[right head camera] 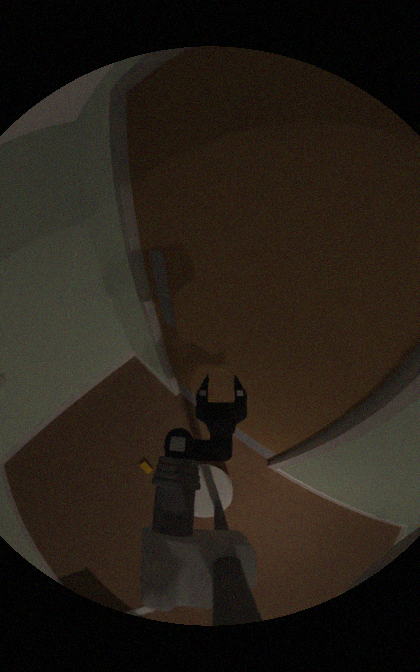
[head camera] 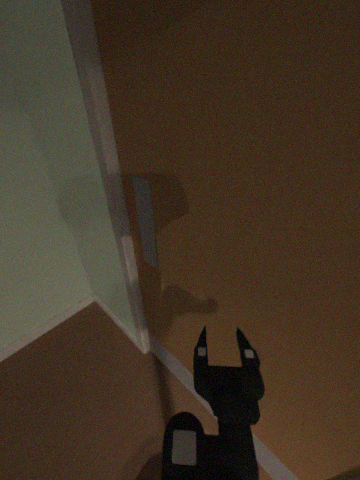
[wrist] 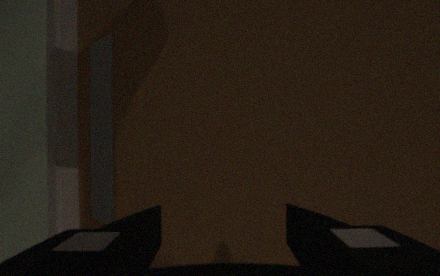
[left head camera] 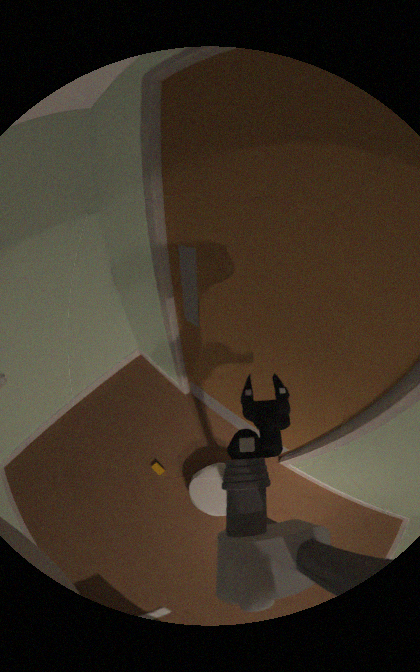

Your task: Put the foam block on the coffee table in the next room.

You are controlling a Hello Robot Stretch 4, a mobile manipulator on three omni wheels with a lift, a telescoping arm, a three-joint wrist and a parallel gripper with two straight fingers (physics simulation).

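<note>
The foam block (left head camera: pixel 158 467) (right head camera: pixel 146 466) is a small yellow block on the brown floor, left of the robot's round white base in the left and right head camera views. My gripper (head camera: pixel 220 330) (left head camera: pixel 262 377) (right head camera: pixel 221 379) (wrist: pixel 223 224) is open and empty. It is held up high, well apart from the block, and points toward the orange-brown floor beyond the doorway. The block does not show in the head camera view or the wrist view. A coffee table does not show in these views.
A pale green wall (head camera: pixel 40 210) (left head camera: pixel 105 290) with a light baseboard ends at the doorway on the left. Another wall (left head camera: pixel 360 465) (right head camera: pixel 350 465) stands at the right of the opening. A grey-blue strip (head camera: pixel 145 220) (wrist: pixel 102 130) lies beyond, beside the left wall. The round white base (left head camera: pixel 207 490) stands beneath the arm.
</note>
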